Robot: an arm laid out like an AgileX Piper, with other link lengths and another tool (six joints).
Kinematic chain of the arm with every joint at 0, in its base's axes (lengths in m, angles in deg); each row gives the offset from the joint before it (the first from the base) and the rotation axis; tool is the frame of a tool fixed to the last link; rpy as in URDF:
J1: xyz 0 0 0.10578 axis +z
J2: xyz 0 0 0 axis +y
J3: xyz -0.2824 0 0.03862 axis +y
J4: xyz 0.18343 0 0.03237 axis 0.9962 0 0.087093
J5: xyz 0 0 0 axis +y
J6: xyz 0.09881 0 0.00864 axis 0.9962 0 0.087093
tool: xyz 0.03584 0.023 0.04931 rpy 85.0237 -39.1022 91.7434
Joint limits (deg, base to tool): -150..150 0..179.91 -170..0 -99.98..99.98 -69.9..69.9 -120..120
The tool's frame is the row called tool.
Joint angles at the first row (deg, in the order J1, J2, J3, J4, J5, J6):
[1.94, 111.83, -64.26, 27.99, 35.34, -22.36]
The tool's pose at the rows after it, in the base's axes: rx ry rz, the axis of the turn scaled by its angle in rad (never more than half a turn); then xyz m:
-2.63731 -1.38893 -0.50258 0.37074 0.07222 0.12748
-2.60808 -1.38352 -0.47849 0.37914 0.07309 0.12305
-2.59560 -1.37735 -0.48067 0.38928 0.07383 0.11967
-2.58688 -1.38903 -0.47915 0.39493 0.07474 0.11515
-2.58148 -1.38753 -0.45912 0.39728 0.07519 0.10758
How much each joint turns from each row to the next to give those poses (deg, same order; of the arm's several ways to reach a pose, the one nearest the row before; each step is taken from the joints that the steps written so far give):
[-0.14, 1.20, -1.56, 0.00, 0.09, -1.76]
[-0.51, 2.40, -3.31, 0.69, 2.85, -0.69]
[-0.20, 2.20, -3.05, 0.54, 1.26, -0.24]
[0.00, 1.58, -1.60, 0.12, 0.26, -0.59]
[0.00, 1.46, -0.65, 0.12, 0.14, -0.24]

